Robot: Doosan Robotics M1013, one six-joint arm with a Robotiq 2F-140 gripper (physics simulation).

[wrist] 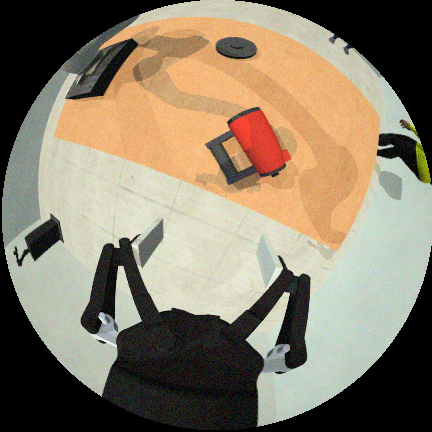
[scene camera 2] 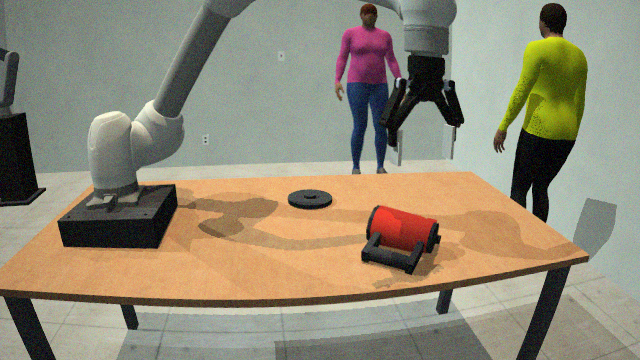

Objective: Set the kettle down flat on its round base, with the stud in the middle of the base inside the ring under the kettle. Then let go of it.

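The red kettle (scene camera 2: 404, 228) (wrist: 257, 142) lies on its side on the wooden table (scene camera 2: 240, 280) (wrist: 165, 145), at the front right in the scene view. Its black handle (scene camera 2: 391, 256) (wrist: 223, 160) points toward the table's front edge. The ring under the kettle cannot be made out. The round black base (scene camera 2: 310, 200) (wrist: 236, 48) lies flat farther back, apart from the kettle, with a small stud in its middle. My gripper (scene camera 2: 425, 146) (wrist: 210, 236) is open and empty, points down and hangs high above the table, with a wide gap between it and the kettle.
The arm stands on a black mounting block (scene camera 2: 112, 227) (wrist: 102, 70) at the table's left. A person in pink (scene camera 2: 368, 55) stands behind the table, and a person in yellow (scene camera 2: 556, 90) (wrist: 424, 157) stands at its right. A dark pedestal (scene camera 2: 17, 155) (wrist: 43, 238) stands apart from the table.
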